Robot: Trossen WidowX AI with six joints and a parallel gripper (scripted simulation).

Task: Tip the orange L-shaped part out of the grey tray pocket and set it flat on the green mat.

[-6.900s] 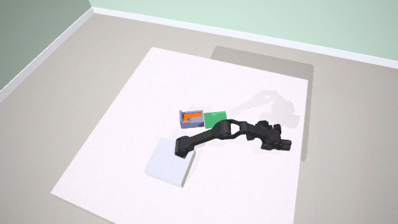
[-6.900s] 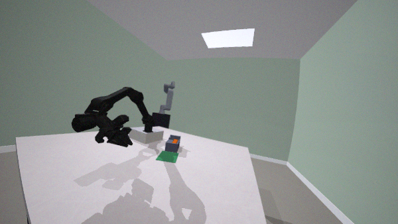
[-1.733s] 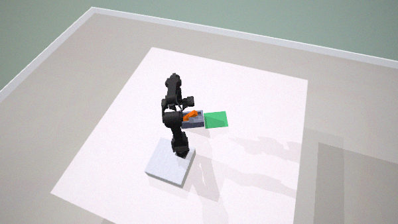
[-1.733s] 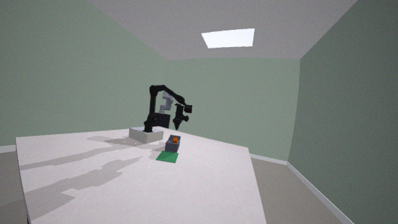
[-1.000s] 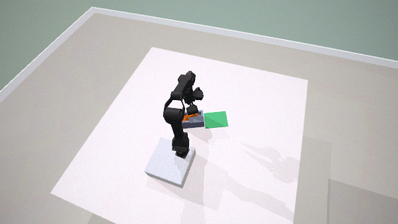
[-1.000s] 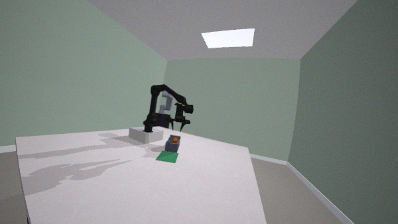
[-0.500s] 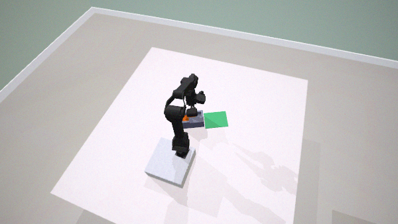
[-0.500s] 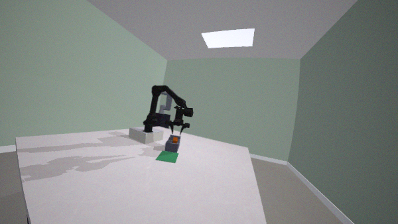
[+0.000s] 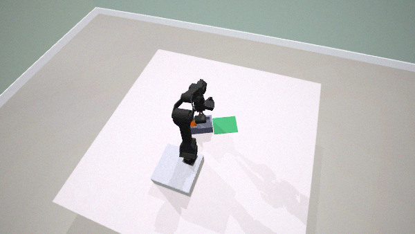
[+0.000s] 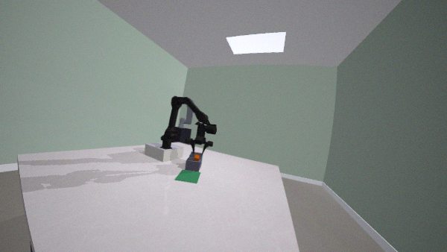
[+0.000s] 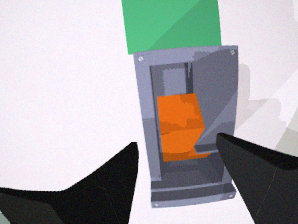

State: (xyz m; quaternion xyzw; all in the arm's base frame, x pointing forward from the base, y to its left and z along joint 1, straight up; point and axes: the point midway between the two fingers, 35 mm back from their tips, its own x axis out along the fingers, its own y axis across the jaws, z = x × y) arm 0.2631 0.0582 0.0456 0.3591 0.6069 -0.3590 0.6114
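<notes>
Right now the orange L-shaped part is 3 cm behind my gripper tip, 2 cm to the left of it and 6 cm below it. Round my gripper tip: green mat 5 cm ahead, 14 cm to the right, 11 cm below.
</notes>
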